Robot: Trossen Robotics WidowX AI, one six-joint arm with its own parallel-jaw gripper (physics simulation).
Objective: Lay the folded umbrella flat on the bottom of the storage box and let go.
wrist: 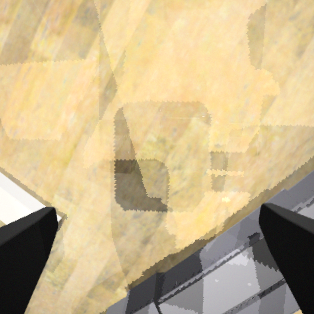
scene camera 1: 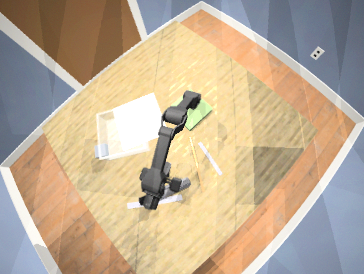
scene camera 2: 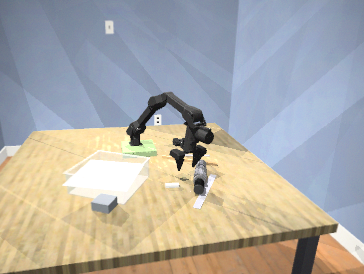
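Pixels of known places: gripper, fingertip midpoint: [wrist: 159, 215] [scene camera 2: 185, 169]; arm's base, origin of the base link: [scene camera 1: 192, 103] [scene camera 2: 135, 143].
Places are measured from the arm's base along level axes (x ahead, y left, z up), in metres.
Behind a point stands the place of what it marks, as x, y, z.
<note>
The folded umbrella [scene camera 1: 181, 187] @(0.396, 0.251, 0.012) [scene camera 2: 200, 174] @(0.515, 0.178, 0.024) [wrist: 220, 280] @(0.444, 0.187, 0.011) is a grey roll with a black end. It lies on the table, outside the box, beside and partly over a white strip; the arm covers part of it in the first scene view. The storage box [scene camera 1: 104, 135] @(0.472, -0.275, 0.005) [scene camera 2: 135, 182] @(0.481, -0.099, 0.014) is translucent, low and open, with a large white panel at it, and stands to the left. My gripper [scene camera 2: 187, 167] @(0.423, 0.147, 0.013) [wrist: 159, 215] @(0.423, 0.147, 0.013) is open and empty, a little above the table at the umbrella's far end. In the wrist view the umbrella crosses the lower right, by the right finger. The fingertips are hidden in the first scene view.
A grey block [scene camera 1: 101, 150] @(0.546, -0.225, 0.003) [scene camera 2: 104, 203] @(0.583, -0.235, 0.003) is by the box's near corner. A small white piece [scene camera 2: 172, 185] @(0.488, 0.060, -0.023) lies between box and umbrella. The white strip [scene camera 1: 135, 205] @(0.635, 0.126, -0.031) [scene camera 2: 201, 199] @(0.620, 0.138, -0.031), another strip [scene camera 1: 210, 159] @(0.187, 0.276, -0.031) and a thin wooden stick [scene camera 1: 194, 154] @(0.222, 0.193, -0.021) lie around. The arm stands on a green base [scene camera 1: 201, 113] @(0.019, 0.080, 0.000) [scene camera 2: 149, 149] @(0.108, 0.056, 0.000).
</note>
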